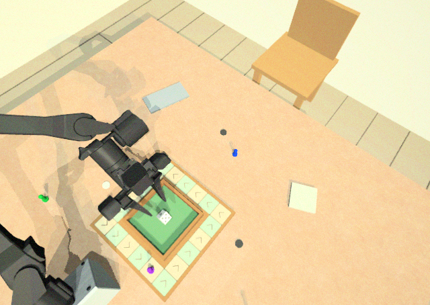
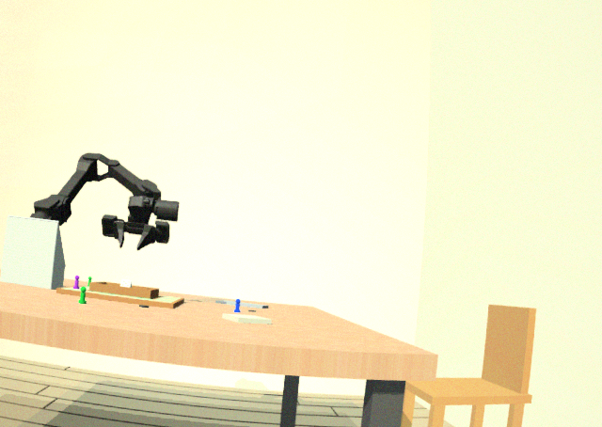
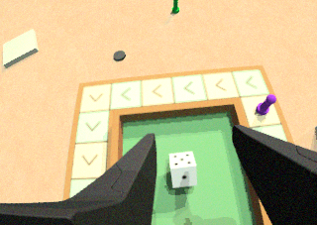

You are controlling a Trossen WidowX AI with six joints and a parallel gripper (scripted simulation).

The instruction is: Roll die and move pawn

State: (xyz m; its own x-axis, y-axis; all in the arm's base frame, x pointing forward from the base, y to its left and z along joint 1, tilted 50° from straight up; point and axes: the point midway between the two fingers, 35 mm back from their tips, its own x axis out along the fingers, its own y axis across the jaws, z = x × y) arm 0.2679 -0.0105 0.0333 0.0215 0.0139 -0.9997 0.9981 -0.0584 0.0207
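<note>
Right now my gripper tip is 11 cm past the purple pawn, 6 cm to the left of it and 10 cm above it. Round my gripper tip: green dice tray: 12 cm below; white die: 1 cm ahead, 1 cm to the left, 6 cm below; white disc: 3 cm behind, 21 cm to the left, 13 cm below.
</note>
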